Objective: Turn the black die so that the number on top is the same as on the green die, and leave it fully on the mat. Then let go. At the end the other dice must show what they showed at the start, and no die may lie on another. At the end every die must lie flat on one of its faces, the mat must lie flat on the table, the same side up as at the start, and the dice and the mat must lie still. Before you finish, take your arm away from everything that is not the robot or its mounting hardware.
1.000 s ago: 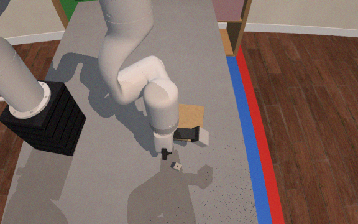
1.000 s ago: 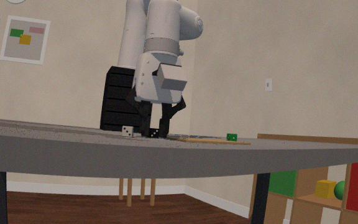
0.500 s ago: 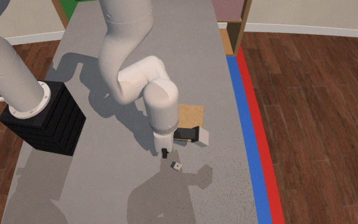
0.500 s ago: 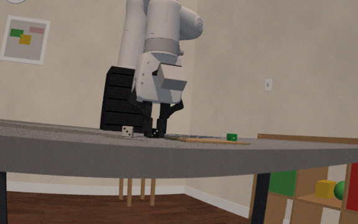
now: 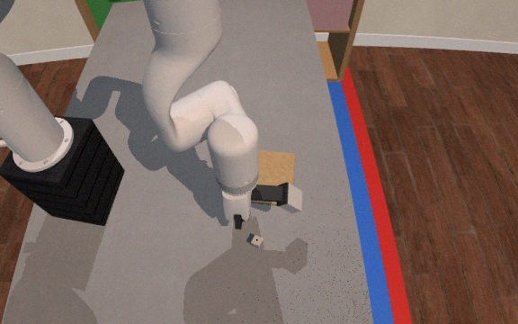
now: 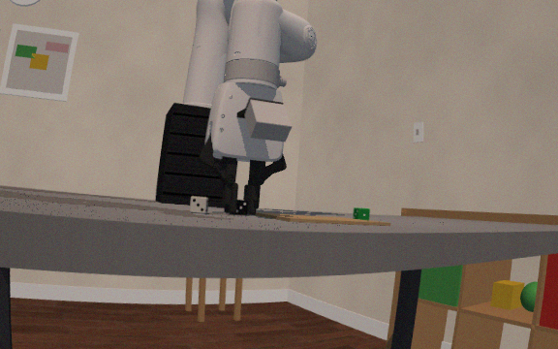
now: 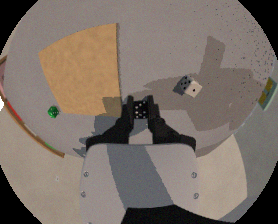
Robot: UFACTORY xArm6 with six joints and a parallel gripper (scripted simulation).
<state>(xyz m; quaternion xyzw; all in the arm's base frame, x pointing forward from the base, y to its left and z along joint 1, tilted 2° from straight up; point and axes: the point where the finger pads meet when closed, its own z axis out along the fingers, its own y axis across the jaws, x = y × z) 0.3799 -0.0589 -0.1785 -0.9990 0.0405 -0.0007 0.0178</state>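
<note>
My gripper is now 1 cm past the black die and 1 cm above it. The rest, counted from my hand: tan mat (9 cm to the left, 5 cm ahead, 2 cm below); green die (21 cm to the left, 1 cm below, 1 cm ahead); white die (7 cm to the right, 3 cm ahead, 1 cm below).
</note>
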